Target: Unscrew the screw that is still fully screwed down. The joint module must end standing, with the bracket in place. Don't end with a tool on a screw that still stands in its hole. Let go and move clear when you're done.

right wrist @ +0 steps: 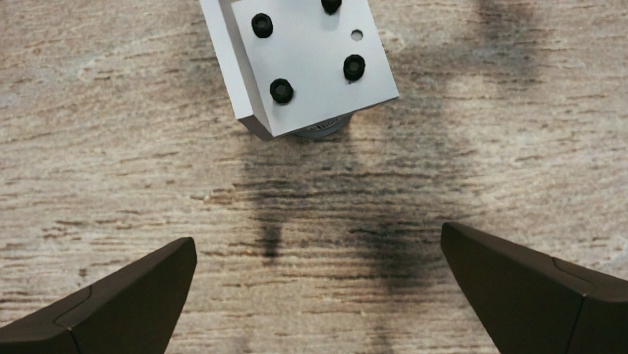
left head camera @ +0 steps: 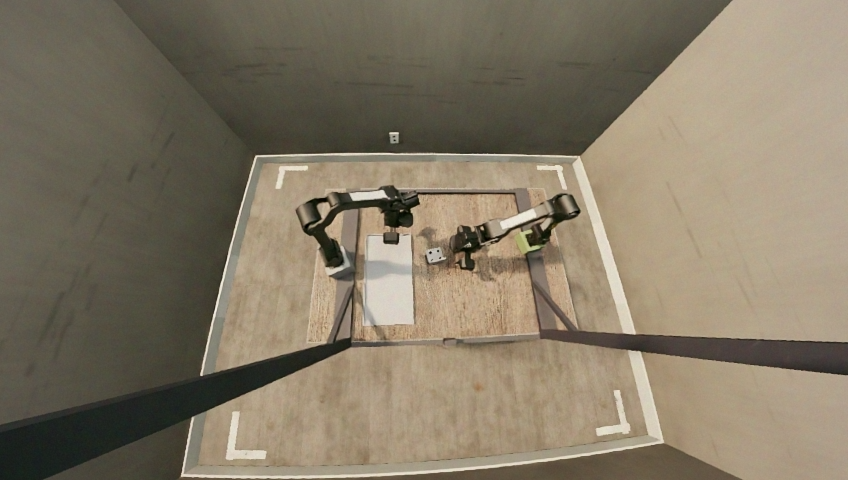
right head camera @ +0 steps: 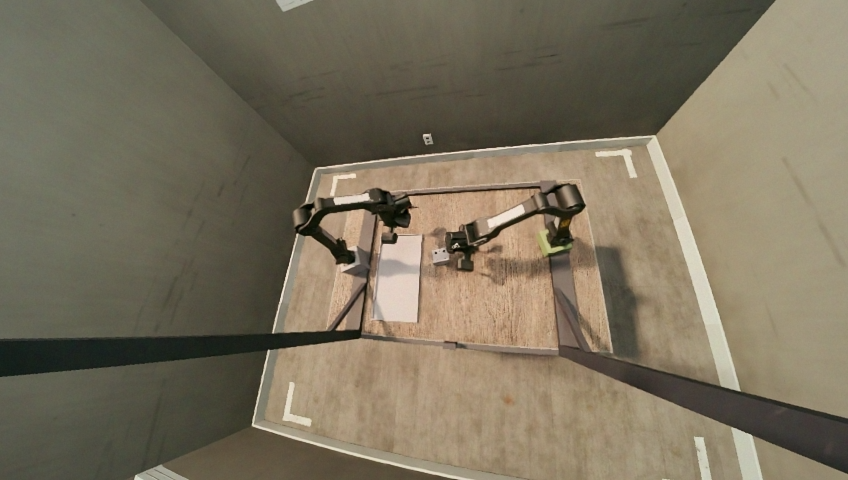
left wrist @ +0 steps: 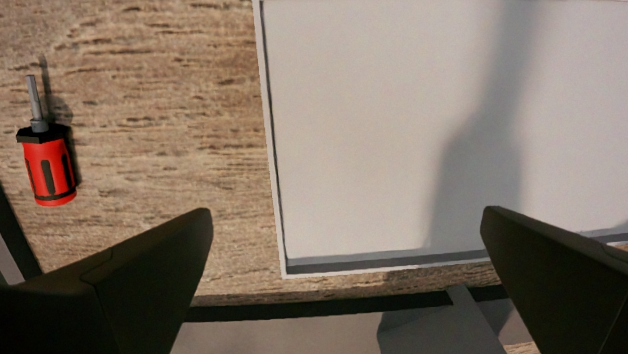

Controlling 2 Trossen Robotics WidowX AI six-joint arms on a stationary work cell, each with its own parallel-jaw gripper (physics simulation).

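Seen in the pictures: left gripper, fingertip midpoint: [left head camera: 392,231] [right head camera: 397,231] [left wrist: 347,220]; right gripper, fingertip midpoint: [right wrist: 319,240] [left head camera: 455,253] [right head camera: 459,254]; left arm's base at its link origin: [left head camera: 335,260] [right head camera: 348,258]; right arm's base at its link origin: [left head camera: 532,239] [right head camera: 555,239].
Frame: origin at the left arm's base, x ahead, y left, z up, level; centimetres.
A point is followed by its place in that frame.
Note:
The joint module with its pale bracket on top [left head camera: 435,255] {x 40.9, y -14.6, z -4.7 cm} [right head camera: 440,256] {x 40.5, y -14.8, z -4.7 cm} [right wrist: 310,60] {x 41.1, y -14.8, z -4.7 cm} stands on the table right of the tray. In the right wrist view several black screws are in the bracket plate, beside a small empty hole [right wrist: 356,35] {x 41.0, y -12.1, z -5.0 cm}; the top one is cut by the picture edge. Their heights are hard to compare. A red and black screwdriver [left wrist: 50,167] {x 32.6, y 19.9, z -8.8 cm} lies on the table, left of the tray in the left wrist view. My left gripper [left wrist: 347,220] {x 27.1, y 1.1, z 3.3 cm} is open and empty above the tray's end. My right gripper [right wrist: 319,240] {x 48.5, y -18.2, z -1.2 cm} is open and empty, above the table beside the module.
The shallow white tray [left head camera: 388,291] {x 15.1, y -19.8, z -10.9 cm} [right head camera: 397,291] {x 15.2, y -20.8, z -10.9 cm} [left wrist: 360,125] {x 24.8, y -1.3, z -10.9 cm} lies on the wooden table left of the module in the head views. A dark frame rail [left head camera: 538,285] [right head camera: 562,279] {x 83.4, y -42.4, z -9.3 cm} runs along the table's right side, by the green base [left head camera: 527,242] [right head camera: 550,243] {x 84.6, y -27.9, z -3.8 cm} of the right arm.

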